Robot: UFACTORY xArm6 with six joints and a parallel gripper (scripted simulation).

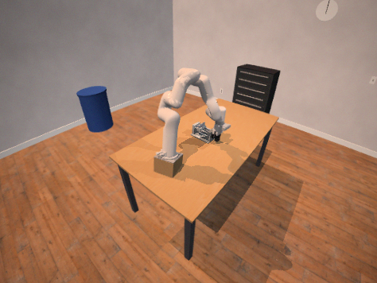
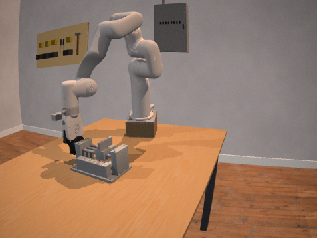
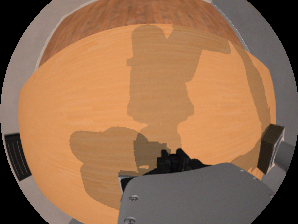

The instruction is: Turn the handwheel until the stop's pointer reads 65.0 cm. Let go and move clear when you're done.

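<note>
My gripper is now 20 mm to the right of the black handwheel and 10 mm below it. Round my hand: grey stop fixture (10 mm behind, 180 mm to the left, 40 mm above).
</note>
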